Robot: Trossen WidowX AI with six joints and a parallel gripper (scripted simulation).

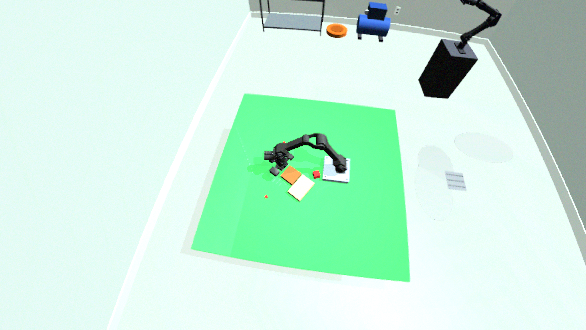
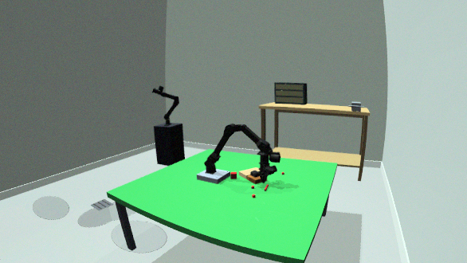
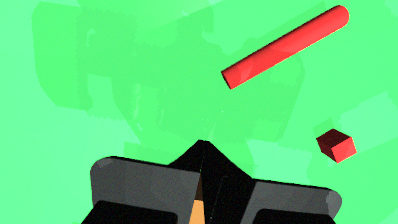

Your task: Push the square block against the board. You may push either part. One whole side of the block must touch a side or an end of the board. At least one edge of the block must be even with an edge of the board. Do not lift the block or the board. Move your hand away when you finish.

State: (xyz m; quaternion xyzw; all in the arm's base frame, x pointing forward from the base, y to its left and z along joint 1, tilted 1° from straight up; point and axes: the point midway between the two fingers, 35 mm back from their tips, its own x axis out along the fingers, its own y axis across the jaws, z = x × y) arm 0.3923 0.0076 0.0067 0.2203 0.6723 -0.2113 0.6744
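Now: gripper tip 60 mm past the square block, 50 mm to the right of it and 10 mm below it. From my gripper tip the other things lie so: red cube 230 mm behind, 30 mm to the left, 20 mm above; then board 130 mm behind, 130 mm to the left, 10 mm above.
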